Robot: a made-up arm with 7 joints. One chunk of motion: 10 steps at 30 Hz.
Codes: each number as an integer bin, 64 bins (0 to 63) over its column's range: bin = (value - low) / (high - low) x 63, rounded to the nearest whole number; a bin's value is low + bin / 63 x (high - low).
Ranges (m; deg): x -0.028..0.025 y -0.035..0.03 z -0.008..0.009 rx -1.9..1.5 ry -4..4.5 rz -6.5..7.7
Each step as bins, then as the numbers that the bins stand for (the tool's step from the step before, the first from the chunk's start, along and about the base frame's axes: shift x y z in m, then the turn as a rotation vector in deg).
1 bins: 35 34 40 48 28 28
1 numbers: 0.00144 0.00008 0.00279 0.690 -0.222 -0.189
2 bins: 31 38 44 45 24 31
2 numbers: -0.00192 0.00421 0.00387 0.529 -0.762 0.487
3 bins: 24 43 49 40 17 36
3 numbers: -0.00781 0.00937 0.00522 0.259 -1.706 1.614
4 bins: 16 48 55 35 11 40
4 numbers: -0.01454 0.01452 0.00684 -0.011 -2.516 2.516
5 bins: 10 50 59 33 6 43
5 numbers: -0.01959 0.01659 0.00792 -0.119 -3.190 3.192
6 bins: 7 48 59 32 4 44
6 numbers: -0.02211 0.01452 0.00792 -0.173 -3.460 3.417
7 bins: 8 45 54 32 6 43
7 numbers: -0.02127 0.01143 0.00657 -0.173 -3.190 3.192
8 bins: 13 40 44 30 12 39
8 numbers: -0.01706 0.00627 0.00387 -0.281 -2.381 2.290
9 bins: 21 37 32 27 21 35
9 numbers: -0.01033 0.00317 0.00063 -0.443 -1.167 1.389
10 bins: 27 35 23 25 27 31
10 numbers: -0.00529 0.00111 -0.00179 -0.551 -0.357 0.487
